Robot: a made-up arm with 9 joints. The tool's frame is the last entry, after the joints.
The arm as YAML. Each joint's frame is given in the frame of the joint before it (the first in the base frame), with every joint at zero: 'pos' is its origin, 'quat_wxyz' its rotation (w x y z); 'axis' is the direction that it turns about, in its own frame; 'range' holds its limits. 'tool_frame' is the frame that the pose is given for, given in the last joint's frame.
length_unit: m
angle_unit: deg
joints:
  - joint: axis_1
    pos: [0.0, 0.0, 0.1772]
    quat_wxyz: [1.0, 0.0, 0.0, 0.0]
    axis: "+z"
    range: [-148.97, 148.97]
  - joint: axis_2
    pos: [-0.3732, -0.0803, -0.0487]
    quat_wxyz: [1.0, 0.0, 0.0, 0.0]
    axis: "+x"
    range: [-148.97, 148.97]
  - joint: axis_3
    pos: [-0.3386, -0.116, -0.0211]
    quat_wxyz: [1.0, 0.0, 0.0, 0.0]
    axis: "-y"
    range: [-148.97, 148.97]
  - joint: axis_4
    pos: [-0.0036, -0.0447, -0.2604]
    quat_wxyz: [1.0, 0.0, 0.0, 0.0]
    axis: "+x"
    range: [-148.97, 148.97]
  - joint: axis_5
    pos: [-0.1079, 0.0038, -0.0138]
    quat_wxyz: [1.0, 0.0, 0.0, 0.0]
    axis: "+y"
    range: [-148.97, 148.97]
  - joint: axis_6
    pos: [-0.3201, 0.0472, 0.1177]
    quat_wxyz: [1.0, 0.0, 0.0, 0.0]
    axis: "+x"
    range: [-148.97, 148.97]
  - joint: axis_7
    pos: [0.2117, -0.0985, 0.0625]
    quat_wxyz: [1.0, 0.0, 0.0, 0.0]
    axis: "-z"
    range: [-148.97, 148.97]
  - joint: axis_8
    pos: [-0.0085, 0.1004, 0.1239]
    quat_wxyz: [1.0, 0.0, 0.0, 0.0]
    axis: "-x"
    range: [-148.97, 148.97]
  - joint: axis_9
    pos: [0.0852, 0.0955, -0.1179]
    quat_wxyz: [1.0, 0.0, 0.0, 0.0]
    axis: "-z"
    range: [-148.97, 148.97]
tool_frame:
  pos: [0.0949, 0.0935, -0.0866]
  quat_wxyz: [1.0, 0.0, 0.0, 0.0]
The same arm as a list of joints. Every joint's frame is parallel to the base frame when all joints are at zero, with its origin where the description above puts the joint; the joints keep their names.
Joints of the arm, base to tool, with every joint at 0 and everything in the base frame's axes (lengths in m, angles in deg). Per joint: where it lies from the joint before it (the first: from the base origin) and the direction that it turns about. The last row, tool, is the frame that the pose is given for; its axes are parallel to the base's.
axis_1: axis +z origin 0 0 0.1772
axis_2: axis +x origin -0.3732 -0.0803 -0.0487
axis_3: axis -y origin -0.3386 -0.116 -0.0211
axis_4: axis +x origin -0.0036 -0.0447 -0.2604
axis_5: axis +y origin -0.1079 0.0038 -0.0138
axis_6: axis +x origin -0.3201 0.0472 0.1177
axis_7: axis -z origin 0.2117 -0.0985 0.0625
axis_8: axis -x origin -0.0085 0.1004 0.1239
axis_9: axis -z origin 0.0852 0.0955 -0.1179
tool: origin 0.0949 0.0935 -0.0866
Joint limits (deg, base to tool): -148.97..148.97 -148.97..148.97 -148.97..148.97 -148.97..148.97 -148.97..148.97 -148.97..148.97 -148.97..148.97 -148.97..148.97 -148.97..148.97

